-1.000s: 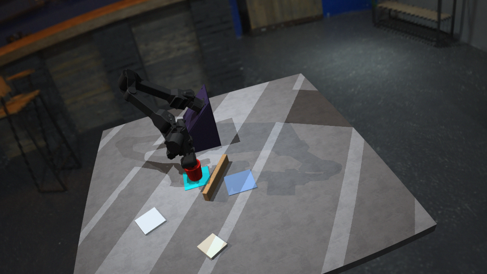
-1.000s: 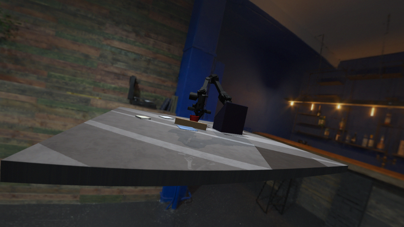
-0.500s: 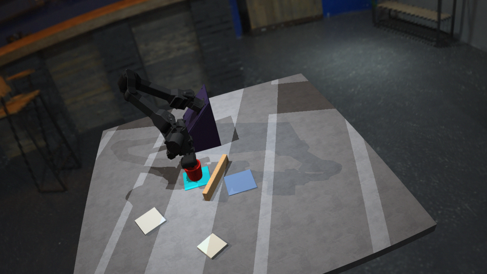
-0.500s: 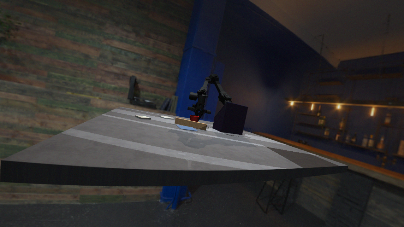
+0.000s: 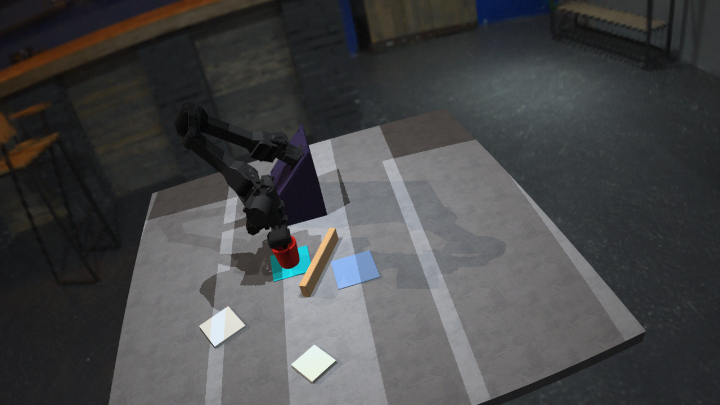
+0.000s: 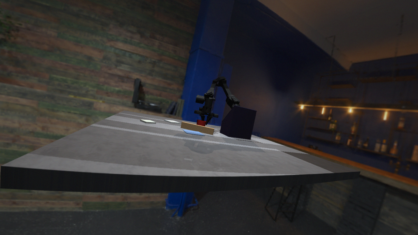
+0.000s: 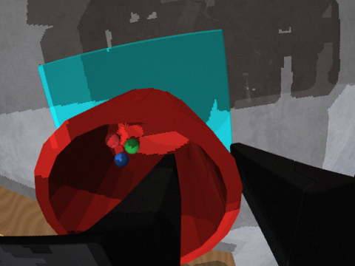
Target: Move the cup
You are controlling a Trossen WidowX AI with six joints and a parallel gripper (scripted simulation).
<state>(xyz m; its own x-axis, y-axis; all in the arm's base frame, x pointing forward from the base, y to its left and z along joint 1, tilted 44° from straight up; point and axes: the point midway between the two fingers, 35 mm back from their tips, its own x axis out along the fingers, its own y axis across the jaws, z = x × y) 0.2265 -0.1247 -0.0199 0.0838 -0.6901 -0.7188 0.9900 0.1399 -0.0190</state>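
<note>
Right now the red cup is 30 mm ahead of my gripper tip and 10 mm below it. Round my gripper tip: wooden bar 70 mm ahead, 100 mm to the left, 30 mm below; then cyan pad 30 mm ahead, 50 mm below; then pale blue pad 110 mm ahead, 190 mm to the left, 50 mm below.
</note>
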